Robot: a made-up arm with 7 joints. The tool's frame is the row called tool. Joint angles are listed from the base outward.
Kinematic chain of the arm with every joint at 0, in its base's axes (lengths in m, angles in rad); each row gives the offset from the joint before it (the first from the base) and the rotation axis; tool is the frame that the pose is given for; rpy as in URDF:
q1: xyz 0 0 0.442 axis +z
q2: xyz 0 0 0 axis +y
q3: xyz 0 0 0.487 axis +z
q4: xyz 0.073 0 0 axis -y
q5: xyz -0.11 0 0.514 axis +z
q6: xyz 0 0 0 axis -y
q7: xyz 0.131 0 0 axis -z
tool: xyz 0 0 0 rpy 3.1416 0 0
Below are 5 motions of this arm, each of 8 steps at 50 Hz.
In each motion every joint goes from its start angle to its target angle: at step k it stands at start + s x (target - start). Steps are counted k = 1, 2, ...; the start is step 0. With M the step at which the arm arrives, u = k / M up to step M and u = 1 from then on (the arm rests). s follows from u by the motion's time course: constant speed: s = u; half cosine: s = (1 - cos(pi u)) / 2; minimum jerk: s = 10 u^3 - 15 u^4 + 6 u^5.
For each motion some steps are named. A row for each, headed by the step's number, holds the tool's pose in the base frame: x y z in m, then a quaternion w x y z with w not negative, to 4 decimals.
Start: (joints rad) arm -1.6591 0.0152 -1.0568 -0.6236 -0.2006 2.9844 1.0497
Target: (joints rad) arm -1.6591 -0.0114 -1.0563 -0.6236 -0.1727 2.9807 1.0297
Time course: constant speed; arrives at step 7
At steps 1, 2, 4, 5, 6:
1: -0.1663 -0.1147 1.4999 0.7463 -0.0903 -0.3712 0.5451
2: -0.1661 -0.1102 1.5005 0.7457 -0.0916 -0.3704 0.5462
4: -0.1657 -0.1013 1.5016 0.7445 -0.0943 -0.3686 0.5485
5: -0.1656 -0.0968 1.5021 0.7440 -0.0956 -0.3678 0.5497
6: -0.1654 -0.0923 1.5027 0.7434 -0.0969 -0.3669 0.5508

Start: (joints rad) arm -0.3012 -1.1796 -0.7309 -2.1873 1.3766 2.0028 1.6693
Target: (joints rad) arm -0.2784 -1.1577 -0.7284 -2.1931 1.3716 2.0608 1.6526
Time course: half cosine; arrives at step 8
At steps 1, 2, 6, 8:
1: -0.1698 -0.4501 0.9460 0.8744 -0.0908 0.4559 0.1394
2: -0.1678 -0.4509 0.9455 0.8740 -0.0886 0.4572 0.1387
6: -0.1548 -0.4564 0.9421 0.8715 -0.0749 0.4659 0.1336
8: -0.1521 -0.4575 0.9414 0.8709 -0.0721 0.4677 0.1325

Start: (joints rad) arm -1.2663 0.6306 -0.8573 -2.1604 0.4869 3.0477 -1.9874
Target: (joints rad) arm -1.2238 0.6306 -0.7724 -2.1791 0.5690 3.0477 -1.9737
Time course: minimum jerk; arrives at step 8
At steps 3, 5, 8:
3: -0.3227 -0.6620 0.5234 0.1769 0.9390 -0.1875 -0.2276
5: -0.2945 -0.6710 0.5093 0.1786 0.9435 -0.1860 -0.2082
8: -0.2770 -0.6758 0.5008 0.1791 0.9461 -0.1852 -0.1965

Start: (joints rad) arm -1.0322 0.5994 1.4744 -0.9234 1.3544 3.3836 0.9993
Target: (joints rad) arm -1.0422 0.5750 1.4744 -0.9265 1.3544 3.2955 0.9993
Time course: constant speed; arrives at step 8
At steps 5, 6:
5: 0.6347 -0.3534 1.0964 0.8280 0.0185 0.5566 -0.0650
6: 0.6347 -0.3525 1.0988 0.8301 0.0137 0.5538 -0.0636

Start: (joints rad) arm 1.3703 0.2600 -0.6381 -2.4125 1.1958 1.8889 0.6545
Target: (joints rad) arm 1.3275 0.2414 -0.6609 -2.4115 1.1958 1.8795 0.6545
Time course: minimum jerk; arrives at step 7
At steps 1, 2, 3, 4, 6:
1: 0.4678 0.3752 0.4169 0.1140 -0.8193 0.3403 0.4472
2: 0.4707 0.3717 0.4182 0.1168 -0.8179 0.3427 0.4471
3: 0.4760 0.3652 0.4205 0.1218 -0.8154 0.3472 0.4469
4: 0.4821 0.3573 0.4233 0.1277 -0.8124 0.3525 0.4466
6: 0.4899 0.3469 0.4269 0.1354 -0.8084 0.3594 0.4461

